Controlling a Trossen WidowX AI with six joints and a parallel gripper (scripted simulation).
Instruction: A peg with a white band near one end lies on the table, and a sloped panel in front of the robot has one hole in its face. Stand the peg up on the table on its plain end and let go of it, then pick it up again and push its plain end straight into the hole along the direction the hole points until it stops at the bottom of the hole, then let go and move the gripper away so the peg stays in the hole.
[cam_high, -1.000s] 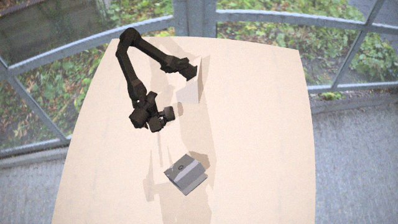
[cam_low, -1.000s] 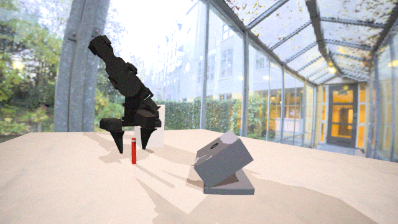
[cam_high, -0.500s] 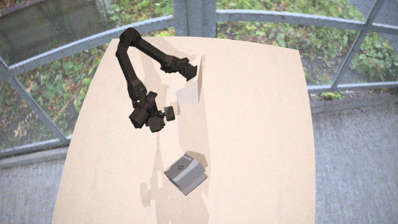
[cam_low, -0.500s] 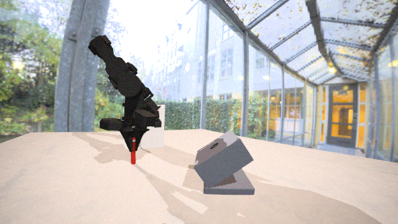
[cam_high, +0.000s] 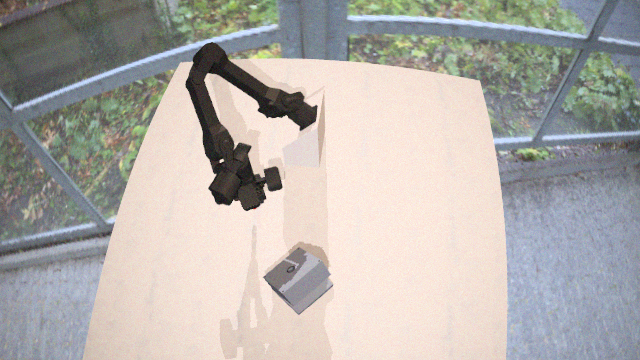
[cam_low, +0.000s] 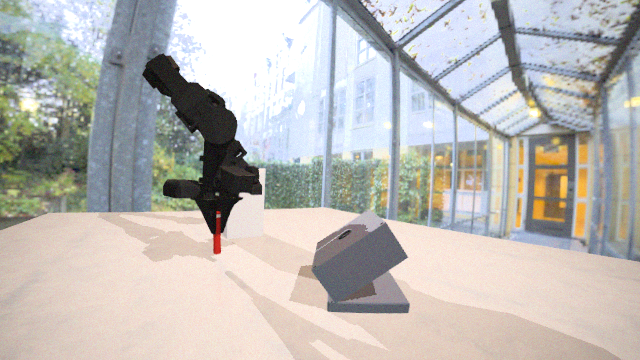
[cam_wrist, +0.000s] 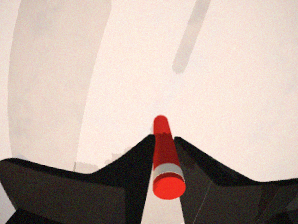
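Right now the grey sloped panel is 220 mm ahead of my gripper tip, 140 mm to the left of it and 10 mm above it. Also, from my gripper tip: flat grey base plate (230 mm ahead, 160 mm to the left, 50 mm below); then red peg (20 mm above).
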